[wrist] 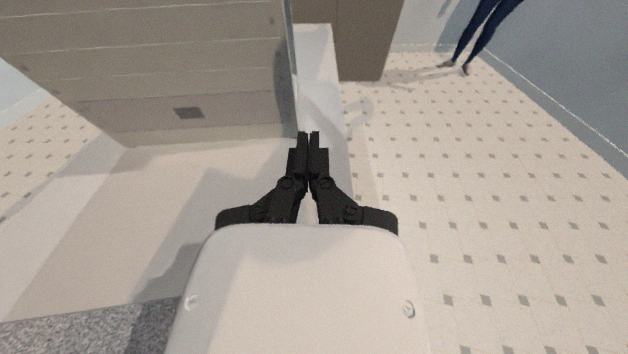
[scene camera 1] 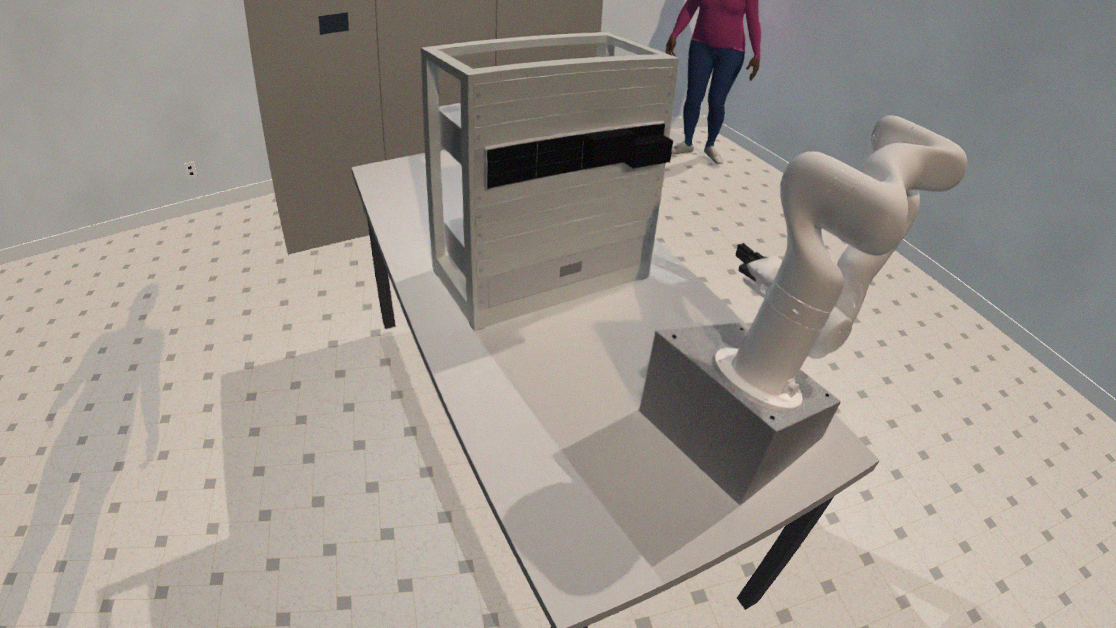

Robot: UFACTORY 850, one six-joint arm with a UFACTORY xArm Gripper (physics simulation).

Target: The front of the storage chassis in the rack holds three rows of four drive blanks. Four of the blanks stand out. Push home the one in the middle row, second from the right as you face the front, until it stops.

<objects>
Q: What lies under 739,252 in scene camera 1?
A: My gripper.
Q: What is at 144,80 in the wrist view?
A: A rack.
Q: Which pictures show the rack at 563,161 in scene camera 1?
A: The wrist view and scene camera 1: all of them.
</objects>
